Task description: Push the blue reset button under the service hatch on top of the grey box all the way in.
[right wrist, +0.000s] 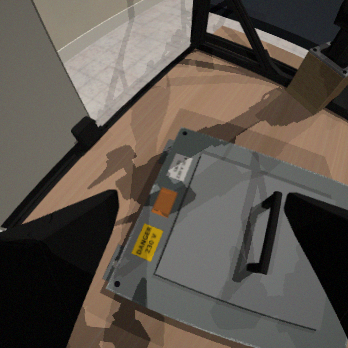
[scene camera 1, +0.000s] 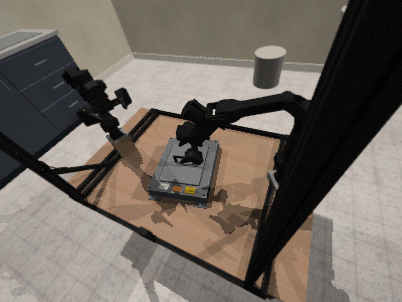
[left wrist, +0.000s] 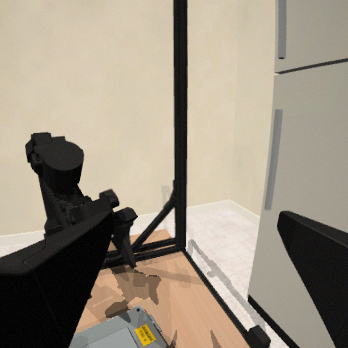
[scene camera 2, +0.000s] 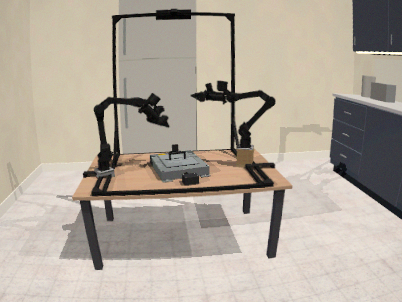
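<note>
The grey box (scene camera 1: 214, 165) (scene camera 2: 192, 172) (left wrist: 85, 340) (right wrist: 145, 287) lies on the table. Its service hatch (scene camera 1: 175, 174) (right wrist: 215, 225) lies flat and closed on top, with an upright black handle (scene camera 2: 176, 154) (right wrist: 272, 232). The blue button does not show in any view. White, orange (right wrist: 164, 202) and yellow (right wrist: 147, 242) labels lie along one edge. My right gripper (scene camera 1: 185, 147) (scene camera 2: 163, 119) (right wrist: 203, 199) is open and empty, tilted down, above the box and not touching it. My left gripper (scene camera 1: 105, 107) (scene camera 2: 195, 96) (left wrist: 196, 220) is open and empty, raised high and away from the hatch.
A brown block (scene camera 1: 124, 147) (scene camera 2: 245, 157) (right wrist: 316, 84) stands under the left arm's base. Black frame posts (scene camera 2: 115, 75) (left wrist: 180, 125) rise at the table's edge. A small black block (scene camera 2: 190, 178) sits near the box. A fridge (left wrist: 312, 160) stands behind.
</note>
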